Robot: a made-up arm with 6 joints.
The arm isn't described. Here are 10 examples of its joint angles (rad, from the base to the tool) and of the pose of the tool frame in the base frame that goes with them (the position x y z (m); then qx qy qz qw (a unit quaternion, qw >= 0)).
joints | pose
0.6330 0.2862 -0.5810 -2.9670 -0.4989 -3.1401 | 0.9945 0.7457 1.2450 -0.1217 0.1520 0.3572 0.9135
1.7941 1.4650 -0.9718 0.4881 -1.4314 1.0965 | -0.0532 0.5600 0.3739 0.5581 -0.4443 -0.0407 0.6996
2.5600 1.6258 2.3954 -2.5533 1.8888 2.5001 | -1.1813 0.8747 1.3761 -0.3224 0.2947 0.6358 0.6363
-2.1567 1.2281 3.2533 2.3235 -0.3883 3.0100 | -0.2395 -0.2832 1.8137 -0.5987 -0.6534 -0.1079 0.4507
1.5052 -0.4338 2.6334 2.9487 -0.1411 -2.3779 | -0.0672 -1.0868 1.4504 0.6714 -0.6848 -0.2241 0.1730
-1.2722 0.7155 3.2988 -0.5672 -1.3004 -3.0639 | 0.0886 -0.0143 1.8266 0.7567 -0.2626 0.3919 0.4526
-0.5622 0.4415 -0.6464 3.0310 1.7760 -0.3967 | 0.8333 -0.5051 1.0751 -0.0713 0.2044 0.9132 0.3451
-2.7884 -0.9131 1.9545 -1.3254 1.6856 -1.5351 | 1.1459 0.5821 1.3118 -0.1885 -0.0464 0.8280 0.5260
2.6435 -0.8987 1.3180 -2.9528 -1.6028 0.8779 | 1.0942 -0.6282 1.7442 -0.3284 0.4321 -0.1490 0.8266
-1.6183 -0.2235 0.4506 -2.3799 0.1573 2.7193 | -0.0424 -0.5383 2.4486 -0.2903 -0.0773 -0.7537 0.5846
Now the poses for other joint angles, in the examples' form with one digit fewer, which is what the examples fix.
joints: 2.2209 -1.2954 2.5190 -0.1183 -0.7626 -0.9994
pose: 0.736 -0.989 0.457 -0.759 0.391 -0.282 0.437
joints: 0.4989 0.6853 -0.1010 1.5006 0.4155 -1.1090
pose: 1.323 0.792 1.096 -0.175 0.283 0.473 0.816
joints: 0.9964 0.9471 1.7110 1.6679 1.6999 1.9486
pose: 0.552 1.135 2.033 0.186 0.821 0.497 0.209
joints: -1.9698 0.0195 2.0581 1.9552 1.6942 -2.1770
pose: 0.244 0.212 2.287 -0.601 0.229 -0.315 0.698
